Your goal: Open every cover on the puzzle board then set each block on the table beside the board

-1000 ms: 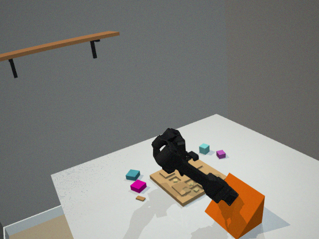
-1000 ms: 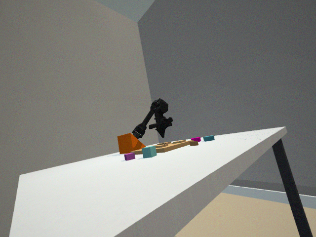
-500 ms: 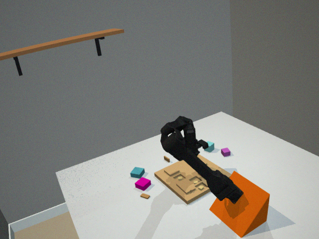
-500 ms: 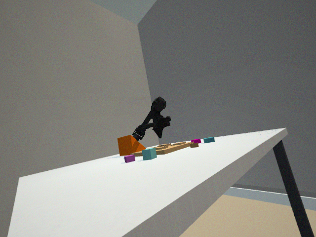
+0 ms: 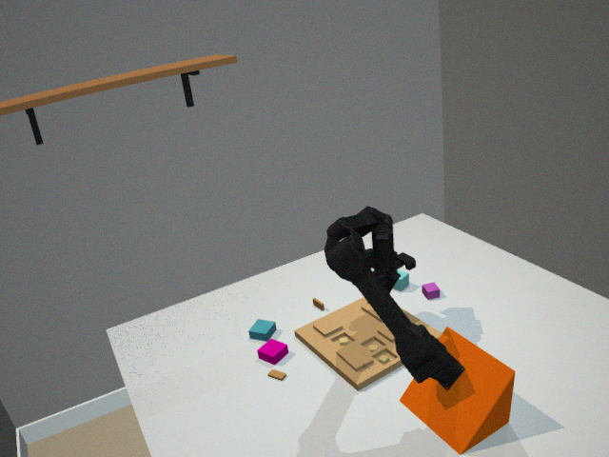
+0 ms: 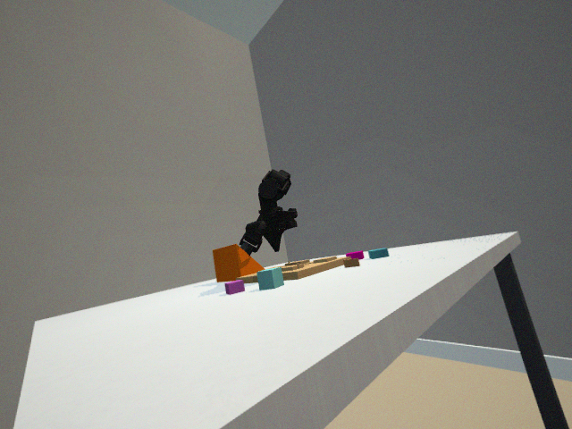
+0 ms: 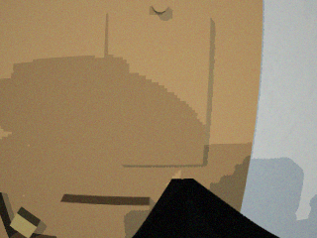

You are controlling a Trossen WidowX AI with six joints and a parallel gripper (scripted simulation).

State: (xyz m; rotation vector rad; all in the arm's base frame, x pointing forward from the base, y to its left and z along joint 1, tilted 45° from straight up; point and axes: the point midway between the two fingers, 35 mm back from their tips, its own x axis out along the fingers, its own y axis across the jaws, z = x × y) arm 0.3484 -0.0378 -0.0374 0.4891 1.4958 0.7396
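Now: gripper tip 9 cm to the right of the tan puzzle board, 7 cm above it and 4 cm past it. From my gripper tip the other things lie so: teal cube: 14 cm ahead, 13 cm to the right, 6 cm below; then purple block: 19 cm to the right, 7 cm below, 4 cm ahead; then magenta block: 34 cm to the left, 7 cm below, 4 cm ahead.
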